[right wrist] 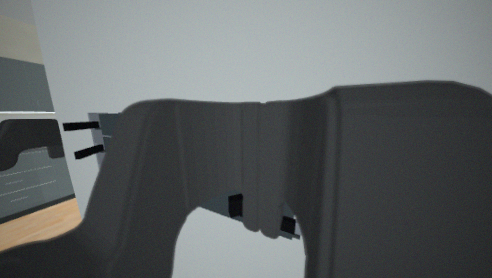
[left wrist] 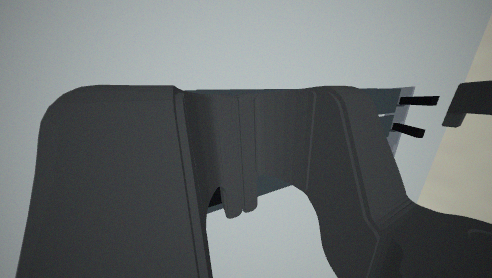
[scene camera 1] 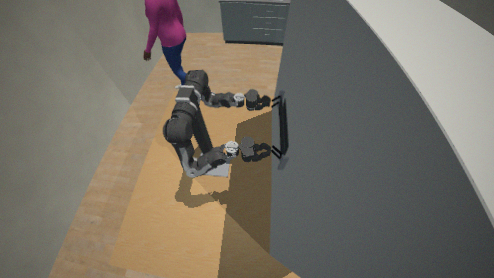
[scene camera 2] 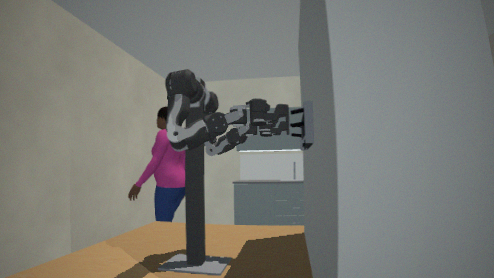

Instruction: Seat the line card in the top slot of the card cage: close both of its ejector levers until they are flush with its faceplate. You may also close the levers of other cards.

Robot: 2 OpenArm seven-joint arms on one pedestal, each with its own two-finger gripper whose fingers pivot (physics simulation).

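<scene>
The card cage [scene camera 1: 283, 125] [scene camera 2: 309, 125] is mounted on the wall. Several black ejector levers stick out from it towards the arms. Two levers [left wrist: 419, 101] [left wrist: 409, 131] show at the right of the left wrist view, and two levers [right wrist: 81, 126] [right wrist: 89, 151] at the left of the right wrist view. My left gripper [scene camera 1: 270, 101] [left wrist: 241, 214] is shut and empty, a little short of the cage at its upper end in scene camera 1. My right gripper [scene camera 1: 270, 149] [right wrist: 260, 233] is shut and empty, close before the lower end's levers. The fingers hide much of the faceplates.
The grey wall [scene camera 1: 380, 150] [scene camera 2: 400, 150] stands behind the cage. The robot's pedestal [scene camera 2: 195, 200] stands on the wooden floor [scene camera 1: 170, 230]. A person in a pink top [scene camera 1: 170, 25] [scene camera 2: 170, 165] is behind the robot. A grey-green cabinet [scene camera 1: 255, 22] [scene camera 2: 267, 205] stands farther back.
</scene>
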